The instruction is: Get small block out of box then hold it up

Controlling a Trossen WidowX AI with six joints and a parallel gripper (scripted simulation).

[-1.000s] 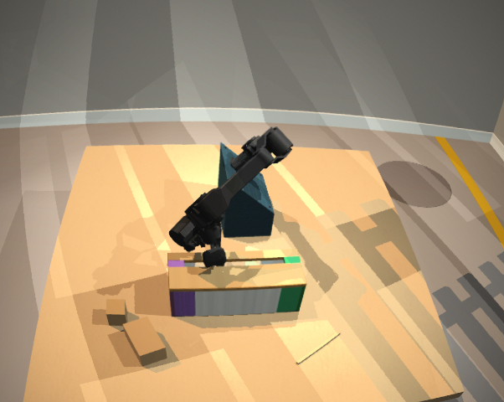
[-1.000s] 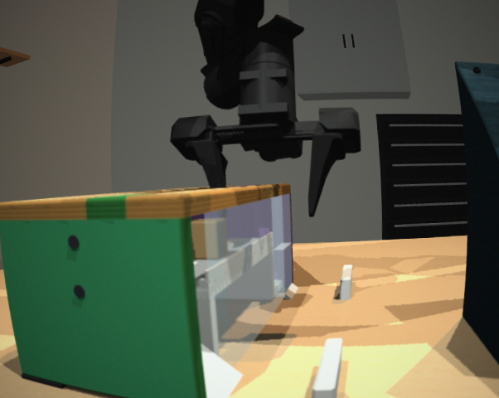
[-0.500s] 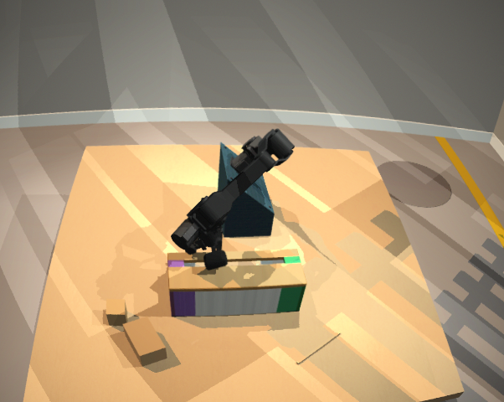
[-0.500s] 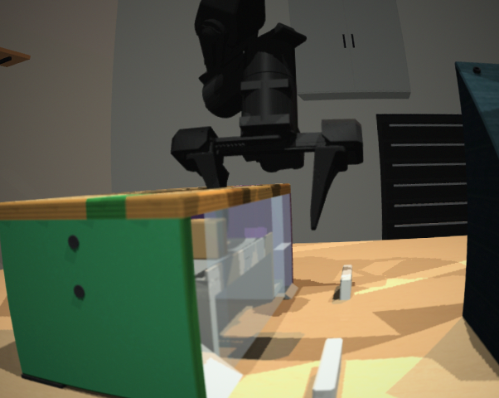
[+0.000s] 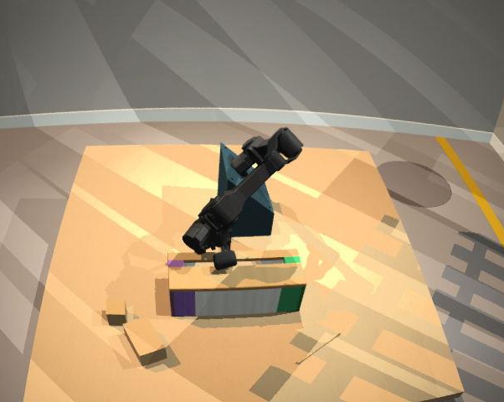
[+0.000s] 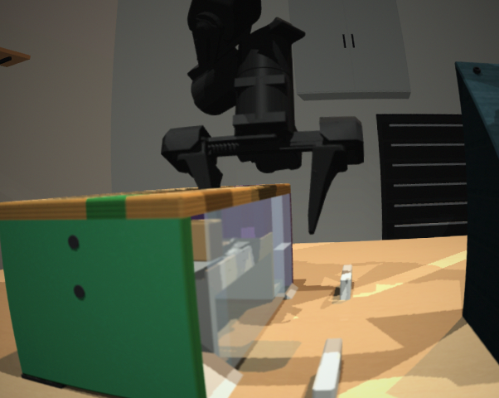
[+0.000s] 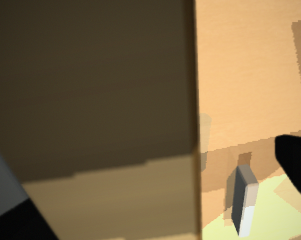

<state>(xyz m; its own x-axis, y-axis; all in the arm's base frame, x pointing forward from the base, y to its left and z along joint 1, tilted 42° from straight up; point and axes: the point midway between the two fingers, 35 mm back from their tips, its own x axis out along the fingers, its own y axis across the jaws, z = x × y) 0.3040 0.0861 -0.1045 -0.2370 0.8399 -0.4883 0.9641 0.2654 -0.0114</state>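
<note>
Right now my gripper tip is 5 cm short of the block and 3 cm to the right of it. From my gripper tip the other things lie so: thin rod (25 cm ahead, 28 cm to the left, 8 cm below); then box (3 cm ahead, 1 cm to the left, 2 cm below).
</note>
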